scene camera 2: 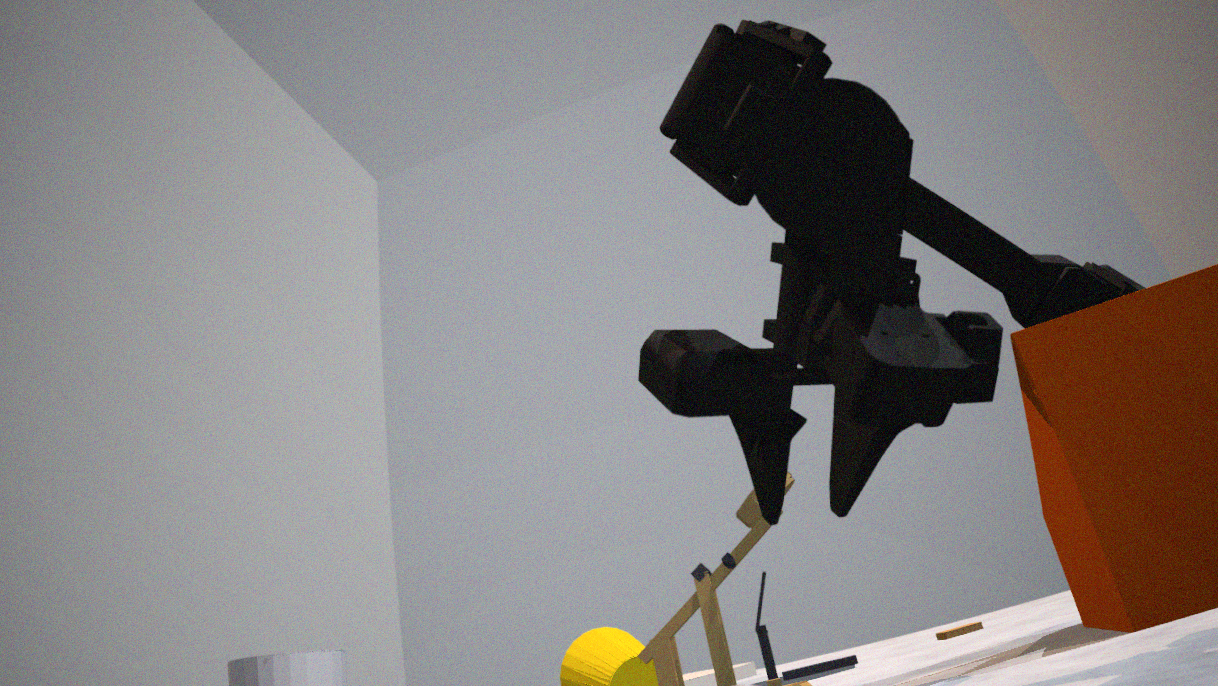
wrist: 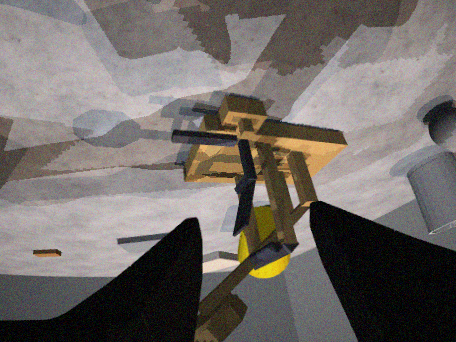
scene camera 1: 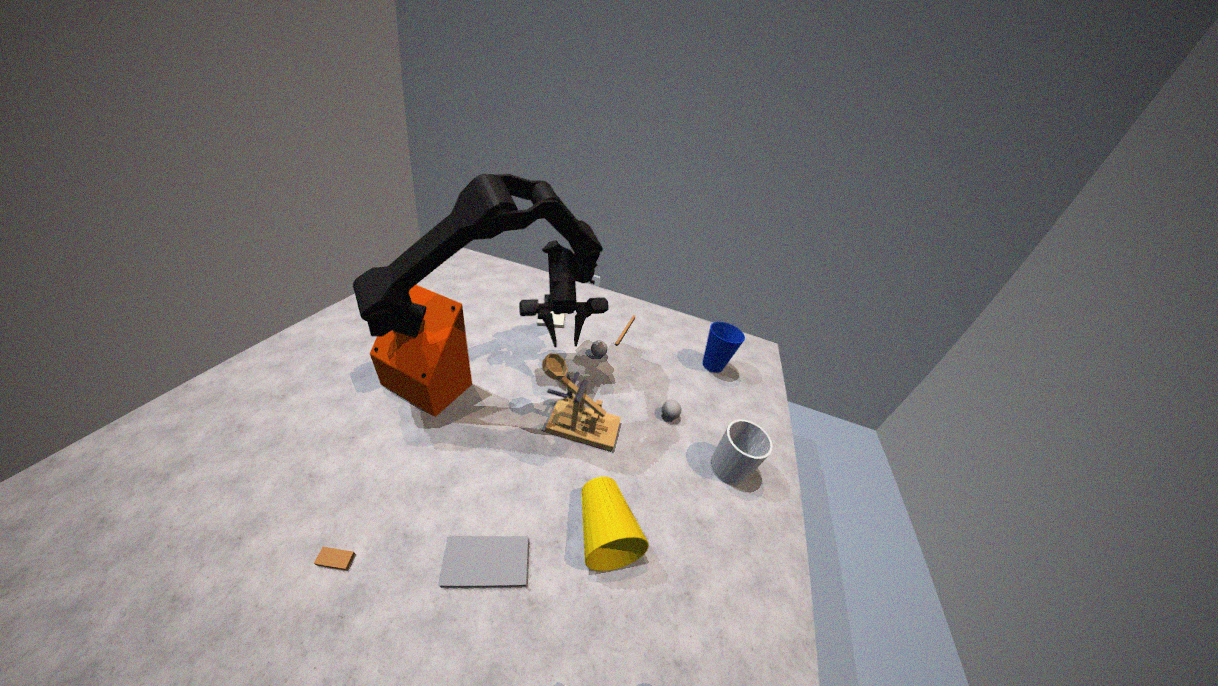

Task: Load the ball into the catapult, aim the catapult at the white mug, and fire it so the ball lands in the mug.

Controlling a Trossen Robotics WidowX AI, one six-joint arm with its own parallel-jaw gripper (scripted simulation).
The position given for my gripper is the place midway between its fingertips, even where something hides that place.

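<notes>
My gripper (scene camera 2: 804, 517), (scene camera 1: 565, 346), (wrist: 255, 221). Wooden catapult (scene camera 1: 570, 419), (wrist: 237, 146). Grey plate (scene camera 1: 470, 561).
</notes>
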